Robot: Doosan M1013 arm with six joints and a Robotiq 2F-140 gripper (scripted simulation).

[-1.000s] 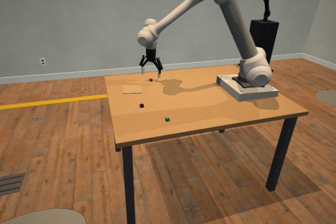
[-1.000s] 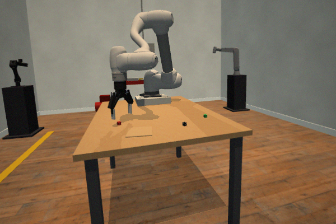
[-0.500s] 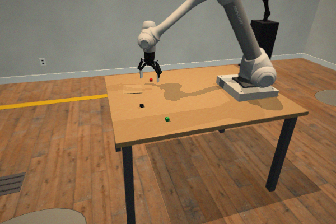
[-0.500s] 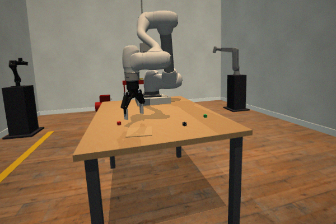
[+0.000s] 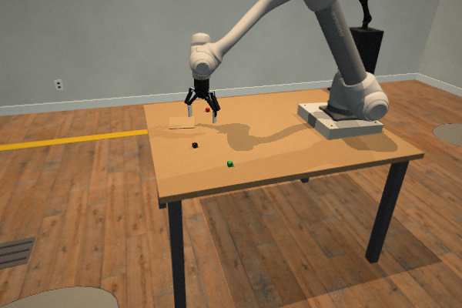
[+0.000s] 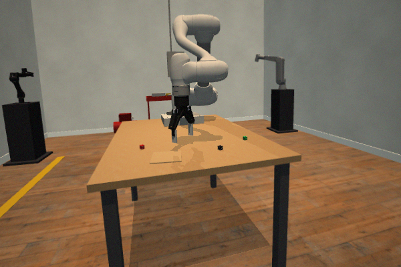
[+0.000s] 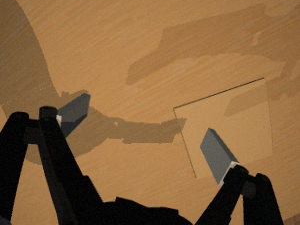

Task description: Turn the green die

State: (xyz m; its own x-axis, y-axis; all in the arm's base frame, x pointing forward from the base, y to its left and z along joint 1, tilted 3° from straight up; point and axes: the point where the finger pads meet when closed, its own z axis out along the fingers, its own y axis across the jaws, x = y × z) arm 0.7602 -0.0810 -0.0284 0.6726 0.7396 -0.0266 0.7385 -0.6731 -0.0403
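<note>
My hand is 7 cm short of the black die, 18 cm to the right of it and 5 cm above it. From my hand the other things lie so: green die: 5 cm behind, 37 cm to the left, 5 cm below; tan mat: 9 cm ahead, 9 cm to the right, 6 cm below; red die: 7 cm behind, 22 cm to the right, 5 cm below.
</note>
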